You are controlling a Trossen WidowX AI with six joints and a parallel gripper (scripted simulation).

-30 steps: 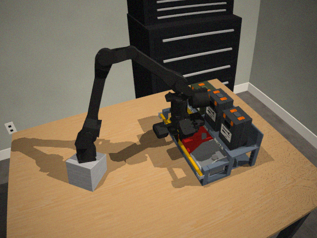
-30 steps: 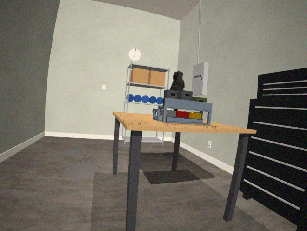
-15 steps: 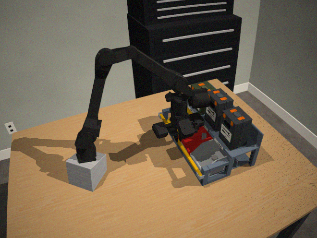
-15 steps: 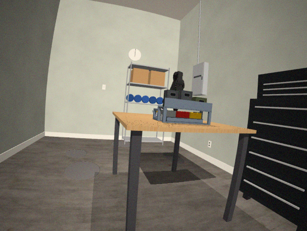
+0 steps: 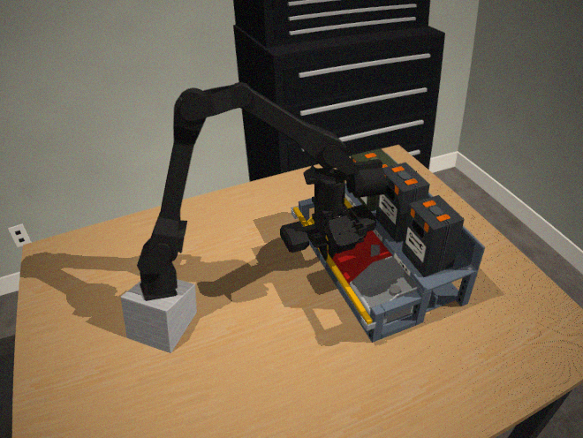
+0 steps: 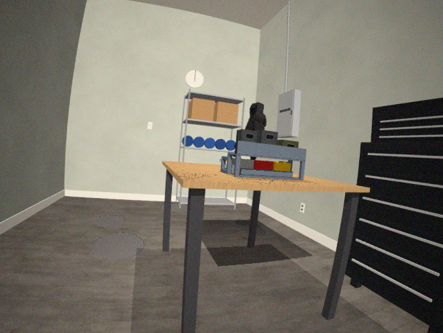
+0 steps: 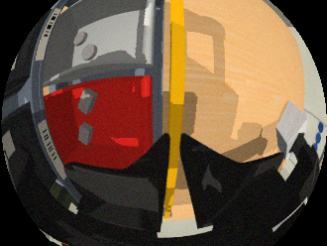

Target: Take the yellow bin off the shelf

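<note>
Now: the red bin 9 cm ahead of my hand, 1 cm to the right of it and 6 cm below it. Round my hand: grey bin: 8 cm ahead, 12 cm to the right, 6 cm below; then long yellow strip: 3 cm below; then yellow open bin: 9 cm ahead, 11 cm to the left, 6 cm below.
</note>
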